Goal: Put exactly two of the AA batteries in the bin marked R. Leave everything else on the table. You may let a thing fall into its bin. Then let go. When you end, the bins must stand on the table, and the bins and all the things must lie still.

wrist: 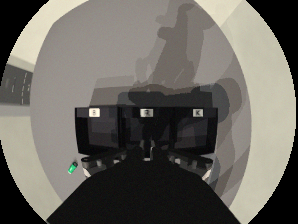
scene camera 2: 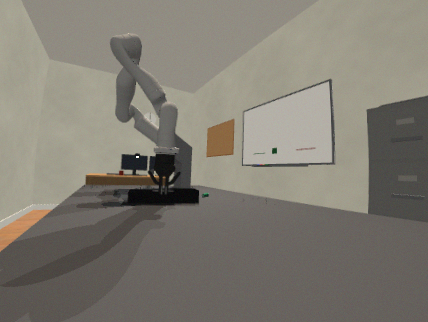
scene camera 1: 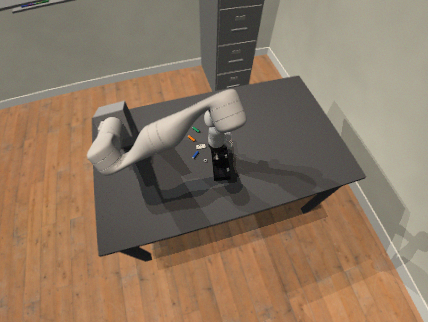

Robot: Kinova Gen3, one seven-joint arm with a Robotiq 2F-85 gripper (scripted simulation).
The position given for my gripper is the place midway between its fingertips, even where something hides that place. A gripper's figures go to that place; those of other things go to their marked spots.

Scene:
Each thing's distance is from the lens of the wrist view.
my gripper [wrist: 147,145]: 0.17 m
black bin [wrist: 98,129]: 0.20 m

